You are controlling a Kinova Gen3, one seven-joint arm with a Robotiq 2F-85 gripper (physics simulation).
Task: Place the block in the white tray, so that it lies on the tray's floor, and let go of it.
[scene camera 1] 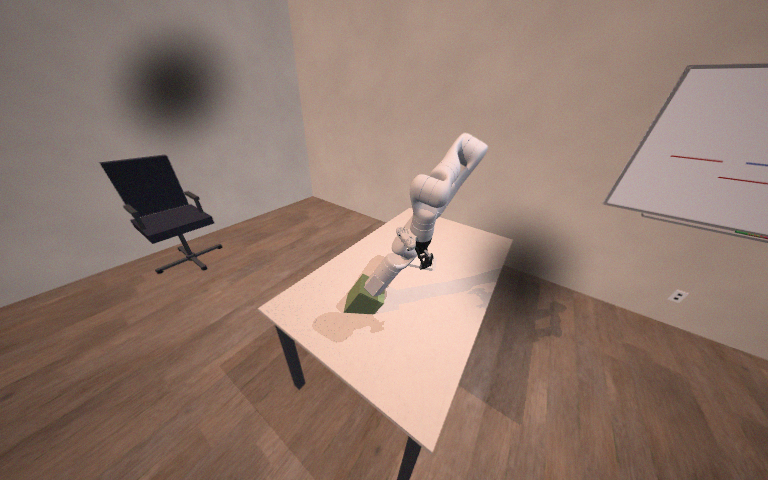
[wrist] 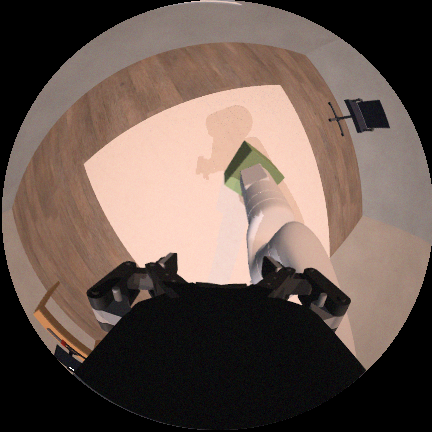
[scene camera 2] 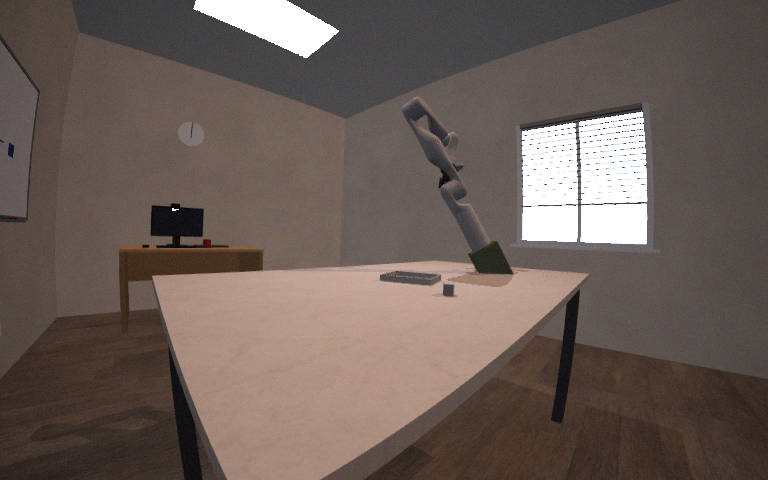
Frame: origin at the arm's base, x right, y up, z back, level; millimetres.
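Seen in the pictures: gripper, fingertip midpoint: [scene camera 1: 415, 258] [wrist: 219, 264]; arm's base, origin of the base link: [scene camera 1: 373, 287] [wrist: 255, 180] [scene camera 2: 481, 247].
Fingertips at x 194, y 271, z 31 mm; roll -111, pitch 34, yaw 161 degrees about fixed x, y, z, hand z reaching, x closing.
Offsets run from my fingertips to a thing's top centre. Level surfaces: height alone.
A small grey block @[dx -302, dy -352, dz -622 mm] [scene camera 2: 448, 289] stands on the table in the scene camera 2 view, outside the tray and nearer to that camera. The low, light grey-looking tray @[dx -105, dy -362, dz -482 mm] [scene camera 2: 410, 280] stands behind it and a little to the left. In the scene camera 1 view the arm hides the block, and a thin pale edge beside the fingers may be the tray. Neither shows in the wrist view. My gripper [scene camera 1: 426, 262] [scene camera 2: 442, 180] [wrist: 219, 264] is open, with nothing between its fingers. It hangs high above the table, apart from block and tray.
A green wedge-shaped base [scene camera 1: 362, 300] [scene camera 2: 491, 259] [wrist: 236, 163] carries the arm on the white table @[dy -382 mm] [scene camera 1: 407, 362] [scene camera 2: 339, 328] [wrist: 150, 175]. The arm's lower links rise close to the right finger in the wrist view. A chair [scene camera 1: 161, 186] [wrist: 374, 114] stands off the table.
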